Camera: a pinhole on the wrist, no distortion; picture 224 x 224 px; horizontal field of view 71.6 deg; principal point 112.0 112.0 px. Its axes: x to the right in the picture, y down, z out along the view. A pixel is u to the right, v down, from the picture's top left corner.
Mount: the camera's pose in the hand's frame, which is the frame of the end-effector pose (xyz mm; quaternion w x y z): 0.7 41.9 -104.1 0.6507 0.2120 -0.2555 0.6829
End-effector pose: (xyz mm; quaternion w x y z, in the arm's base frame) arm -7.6 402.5 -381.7 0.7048 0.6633 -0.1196 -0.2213
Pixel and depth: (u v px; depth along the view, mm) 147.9 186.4 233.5
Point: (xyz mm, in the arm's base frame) -173.8 368.4 -420.3
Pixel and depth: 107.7 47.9 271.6
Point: 9.4 253.9 -513.8
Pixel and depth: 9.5 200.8 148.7
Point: -75.4 488.2 -504.2
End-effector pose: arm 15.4 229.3 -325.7 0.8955 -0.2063 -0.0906 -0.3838
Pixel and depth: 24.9 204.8 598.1
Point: -669.3 146.1 -146.3
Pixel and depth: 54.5 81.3 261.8
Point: -94.4 96.0 -212.7
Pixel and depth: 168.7 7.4 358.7
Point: 110.4 162.0 13.3
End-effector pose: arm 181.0 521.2 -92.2 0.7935 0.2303 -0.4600 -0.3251
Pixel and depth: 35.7 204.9 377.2
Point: -58.2 449.4 -425.9
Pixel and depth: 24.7 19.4 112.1
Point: 227.1 424.4 -128.0
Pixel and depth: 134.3 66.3 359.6
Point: -19.7 347.5 -32.8
